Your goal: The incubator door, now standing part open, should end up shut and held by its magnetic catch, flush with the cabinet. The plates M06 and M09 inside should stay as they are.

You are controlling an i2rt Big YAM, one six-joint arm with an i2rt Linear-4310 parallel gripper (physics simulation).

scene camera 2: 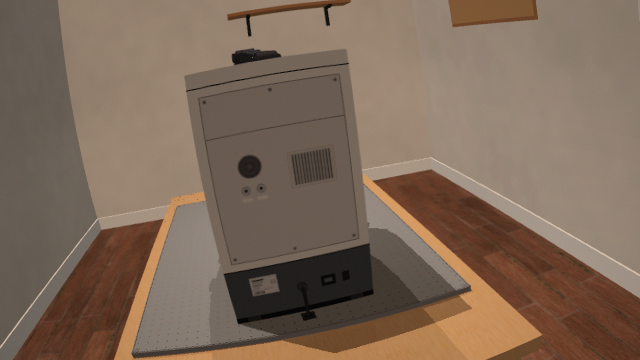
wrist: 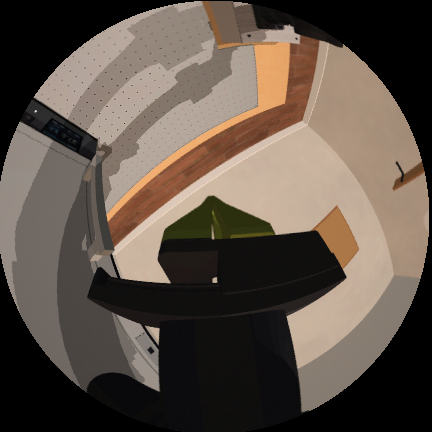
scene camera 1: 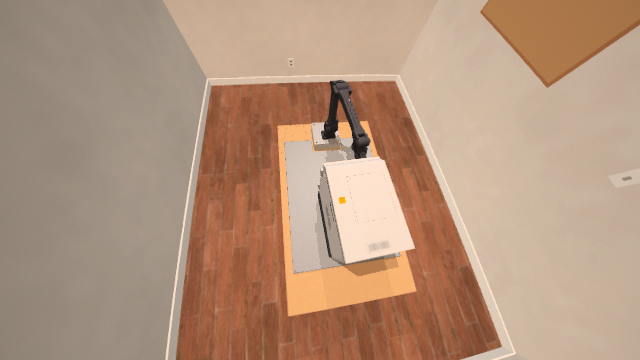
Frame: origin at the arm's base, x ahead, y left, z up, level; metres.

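Where they show: gripper, fingertip midpoint: [wrist: 210,201]; arm's base at its link origin: [scene camera 1: 328,135].
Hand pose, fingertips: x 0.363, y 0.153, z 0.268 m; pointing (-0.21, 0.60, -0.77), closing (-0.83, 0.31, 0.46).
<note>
Each offset is from my fingertips to the top centre of the thing. "spot": to the spot under its first point. Level surfaces: height alone.
The white incubator cabinet @(dx +0.380, dy -0.177, dz +0.213 m) [scene camera 1: 372,230] [scene camera 2: 280,220] stands on the grey perforated board @(dz -0.338 m) [scene camera 1: 302,210] [scene camera 2: 175,280]. Its door @(spot: dx +0.136, dy -0.120, dz -0.041 m) [wrist: 30,225] is at the left of the wrist view, with a grey bar handle @(spot: dx +0.096, dy -0.043, dz -0.048 m) [wrist: 101,210] along its edge. In scene camera 1 the door's top edge @(spot: dx +0.154, dy -0.177, dz +0.182 m) [scene camera 1: 352,162] runs close along the cabinet front; whether it is fully flush or caught cannot be told. My gripper [wrist: 210,201] is shut and empty, in front of the door and to the side of the handle in the wrist view; contact cannot be made out. Plates M06 and M09 do not show.
A dark control panel @(spot: dx +0.154, dy -0.114, dz -0.261 m) [wrist: 62,134] is below the door. The arm's base plate [scene camera 1: 320,132] [wrist: 272,36] is at the far end of the wooden table @(dz -0.351 m) [scene camera 1: 307,295] [scene camera 2: 450,330] [wrist: 272,70]. A wall shelf [scene camera 2: 290,8] and a brown board [scene camera 1: 565,35] [scene camera 2: 492,12] hang on the walls.
</note>
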